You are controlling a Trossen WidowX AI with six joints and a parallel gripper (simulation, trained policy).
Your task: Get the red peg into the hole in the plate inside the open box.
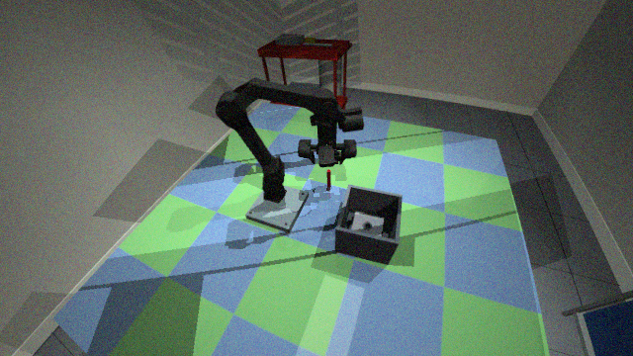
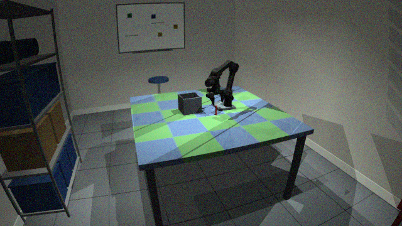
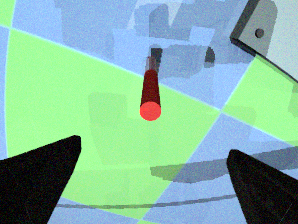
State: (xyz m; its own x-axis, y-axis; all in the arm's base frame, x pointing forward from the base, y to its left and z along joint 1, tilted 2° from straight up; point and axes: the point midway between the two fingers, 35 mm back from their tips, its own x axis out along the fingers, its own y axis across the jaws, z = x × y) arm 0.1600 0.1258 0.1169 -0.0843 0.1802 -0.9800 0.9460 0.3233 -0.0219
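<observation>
Now: the red peg 1 cm ahead of my gripper tip, 1 cm to the right of it and 6 cm below it. Round my gripper tip: plate 19 cm ahead, 17 cm to the right, 6 cm below.
</observation>
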